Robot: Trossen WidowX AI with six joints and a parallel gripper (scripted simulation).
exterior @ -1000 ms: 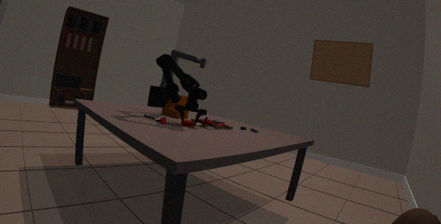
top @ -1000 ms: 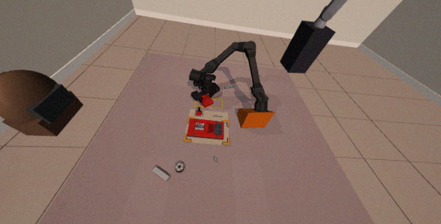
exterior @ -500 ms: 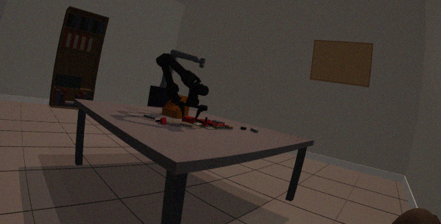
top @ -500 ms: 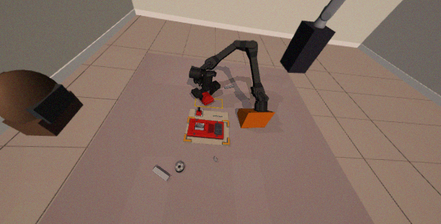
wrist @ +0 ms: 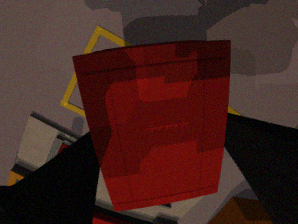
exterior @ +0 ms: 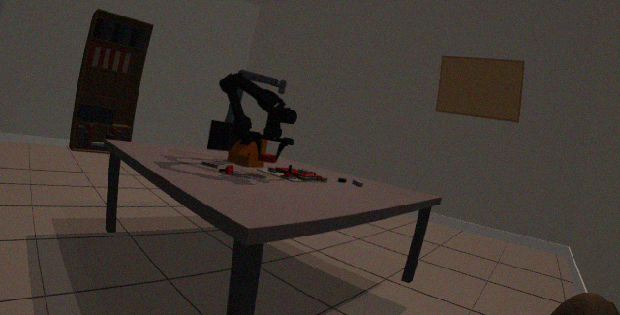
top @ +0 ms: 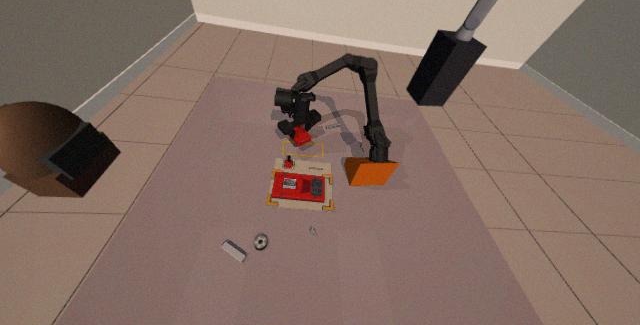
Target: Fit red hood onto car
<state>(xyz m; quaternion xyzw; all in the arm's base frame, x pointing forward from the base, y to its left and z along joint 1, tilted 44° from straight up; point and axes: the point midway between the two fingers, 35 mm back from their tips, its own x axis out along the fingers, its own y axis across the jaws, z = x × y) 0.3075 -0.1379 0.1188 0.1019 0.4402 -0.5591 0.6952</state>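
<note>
Right now the grey engine block is 50 mm ahead of my gripper tip, 220 mm to the left of it and 50 mm below it. The rest, counted from my gripper tip: wheel: 150 mm ahead, 420 mm to the left, 70 mm below; then red hood: 10 mm above; then screw: 20 mm behind, 400 mm to the left, 70 mm below.
</note>
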